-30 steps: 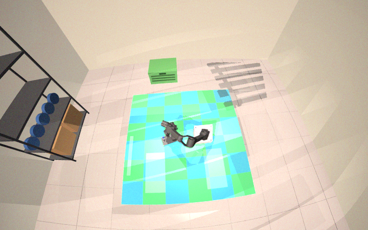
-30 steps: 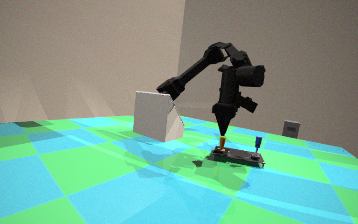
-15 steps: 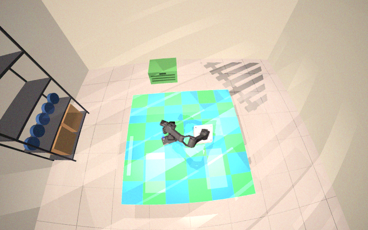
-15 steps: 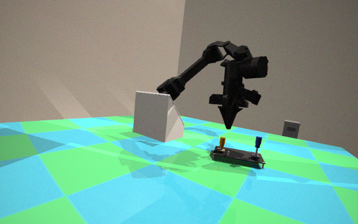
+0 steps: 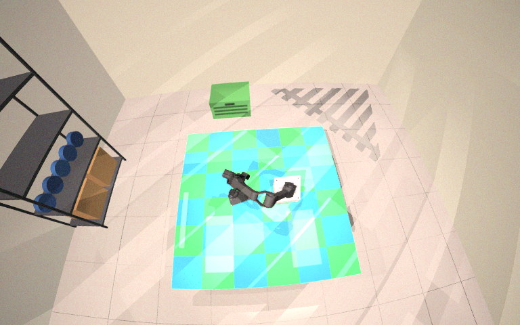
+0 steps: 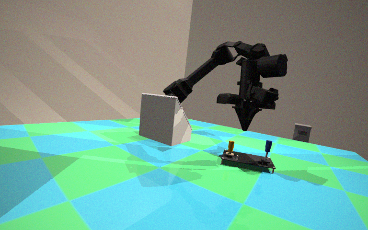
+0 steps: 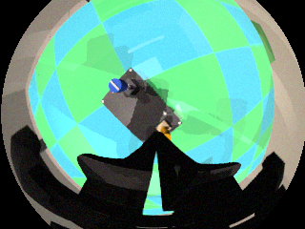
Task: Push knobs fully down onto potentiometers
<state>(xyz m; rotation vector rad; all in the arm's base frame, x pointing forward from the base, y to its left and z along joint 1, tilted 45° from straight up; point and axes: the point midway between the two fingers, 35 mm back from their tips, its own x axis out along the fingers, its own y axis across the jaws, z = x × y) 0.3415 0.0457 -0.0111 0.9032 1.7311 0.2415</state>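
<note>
The blue knob lies 7 cm ahead of my gripper tip, 3 cm to the left of it and 3 cm below it. From my gripper tip the other things lie so: orange knob: 3 cm behind, 1 cm to the right, 5 cm below.
</note>
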